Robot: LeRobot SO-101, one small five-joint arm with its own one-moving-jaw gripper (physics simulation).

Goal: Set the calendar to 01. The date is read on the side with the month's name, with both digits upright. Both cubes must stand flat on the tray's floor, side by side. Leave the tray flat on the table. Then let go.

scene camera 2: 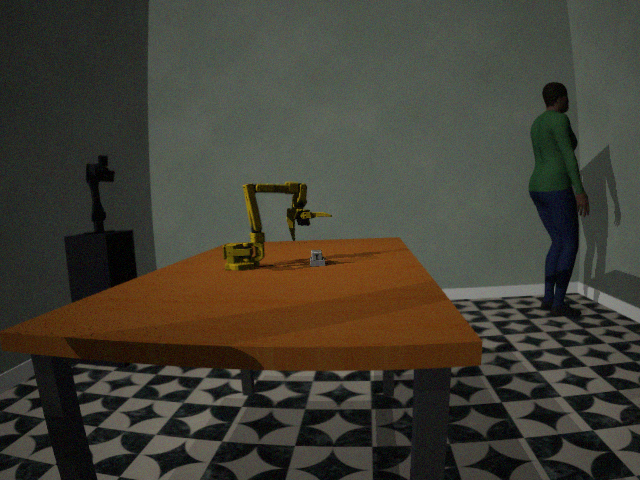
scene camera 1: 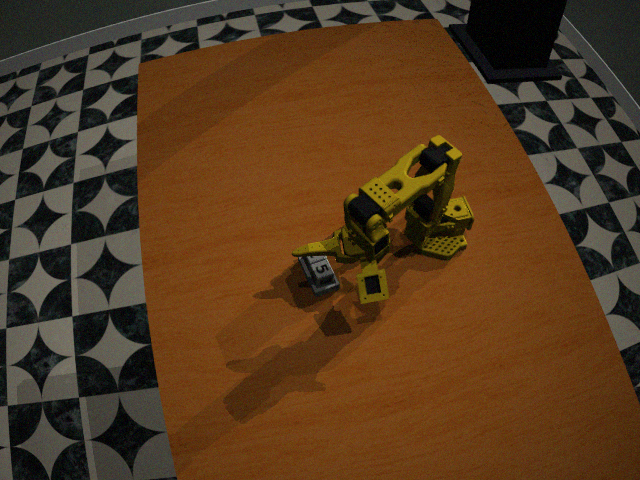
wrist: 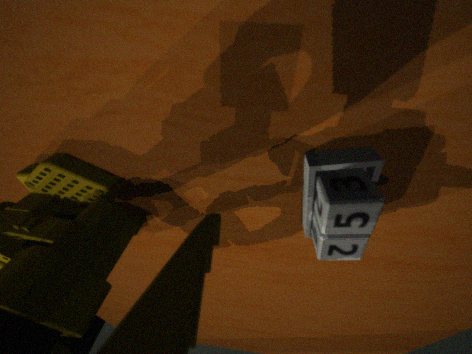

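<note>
The grey calendar tray (scene camera 1: 328,290) (scene camera 2: 317,263) (wrist: 331,159) stands flat on the table. Two white cubes stand in it side by side. One cube (scene camera 1: 321,269) (wrist: 351,219) has 5 on top and 3 on its end face. The other cube (wrist: 344,249) has 2 on top; in scene camera 1 it is partly behind a jaw. The cubes' side faces are too oblique to read surely in the wrist view, and the month's name is not legible. My gripper (scene camera 2: 312,227) is open and empty, raised above the table near the tray. One notched jaw shows in the wrist view.
The wooden table (scene camera 1: 232,155) (scene camera 2: 289,310) (wrist: 75,65) carries the arm's base (scene camera 1: 442,242) (scene camera 2: 241,256) (wrist: 65,177). Arm shadows fall around the tray. A person (scene camera 2: 553,155) stands beyond the table, and a dark pedestal (scene camera 1: 516,36) (scene camera 2: 100,258) stands beside it.
</note>
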